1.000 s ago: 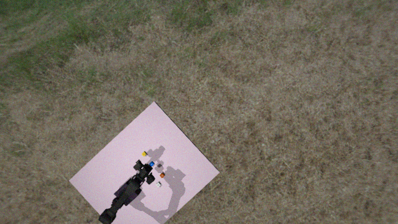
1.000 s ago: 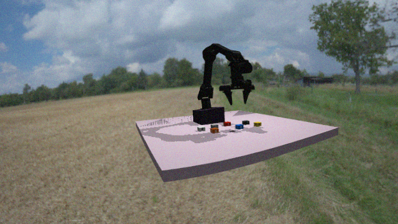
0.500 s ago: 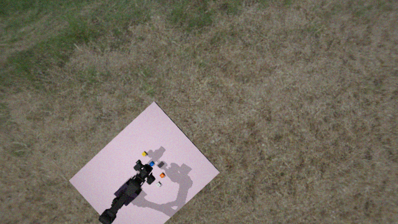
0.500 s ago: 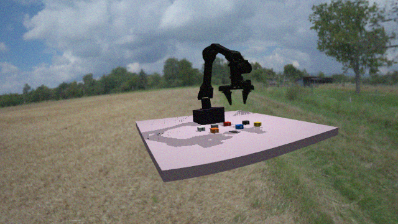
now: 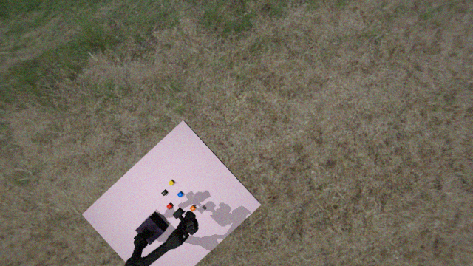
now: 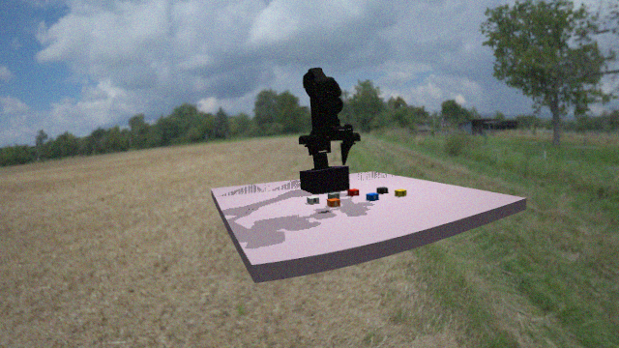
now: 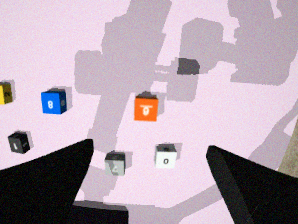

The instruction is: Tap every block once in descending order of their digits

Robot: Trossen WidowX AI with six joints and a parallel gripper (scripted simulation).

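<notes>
My gripper tip is now 20 mm short of the blue block, 140 mm to the right of it and 110 mm above it. Also, from my gripper tip: red block: 100 mm behind, 150 mm to the left, 110 mm below; black block: 50 mm behind, 250 mm to the left, 110 mm below; orange block: 110 mm below.
</notes>
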